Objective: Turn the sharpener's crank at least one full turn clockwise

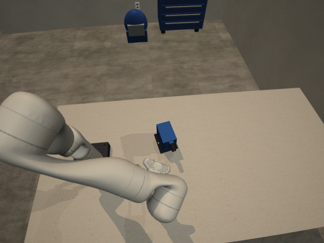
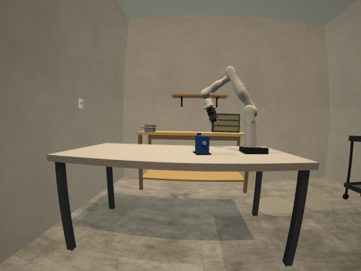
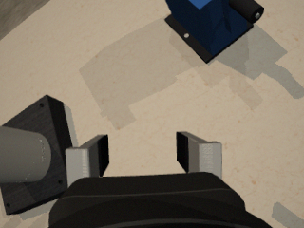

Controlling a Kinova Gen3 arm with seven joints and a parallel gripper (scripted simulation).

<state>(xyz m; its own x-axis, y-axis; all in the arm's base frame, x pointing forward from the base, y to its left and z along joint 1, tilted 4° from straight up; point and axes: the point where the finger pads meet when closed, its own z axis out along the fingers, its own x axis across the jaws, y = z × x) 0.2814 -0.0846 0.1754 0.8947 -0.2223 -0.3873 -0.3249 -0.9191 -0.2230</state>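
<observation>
Right now my hand is 13 cm short of the black handle, 13 cm to the right of it and 8 cm above it.
</observation>
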